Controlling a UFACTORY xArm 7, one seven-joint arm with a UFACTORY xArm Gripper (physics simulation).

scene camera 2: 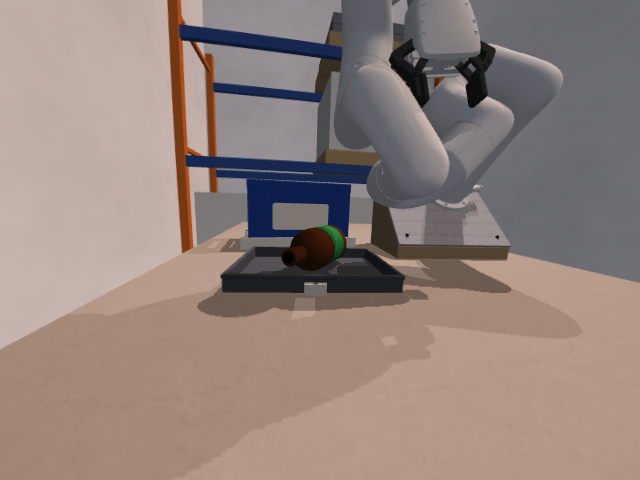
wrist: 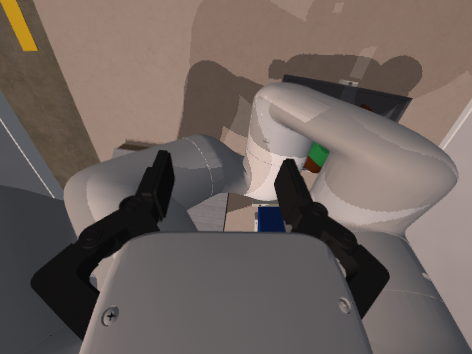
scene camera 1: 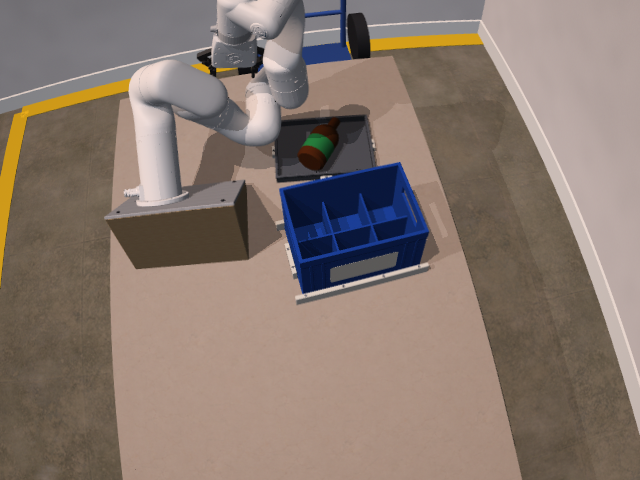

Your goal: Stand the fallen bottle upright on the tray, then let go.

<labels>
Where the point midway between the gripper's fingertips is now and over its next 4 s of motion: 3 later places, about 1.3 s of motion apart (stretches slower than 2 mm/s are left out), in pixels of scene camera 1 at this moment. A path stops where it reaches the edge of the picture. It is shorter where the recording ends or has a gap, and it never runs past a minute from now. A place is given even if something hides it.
My gripper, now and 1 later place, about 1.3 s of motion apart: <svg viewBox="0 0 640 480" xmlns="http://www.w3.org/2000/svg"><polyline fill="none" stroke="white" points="233,74 222,21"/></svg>
</labels>
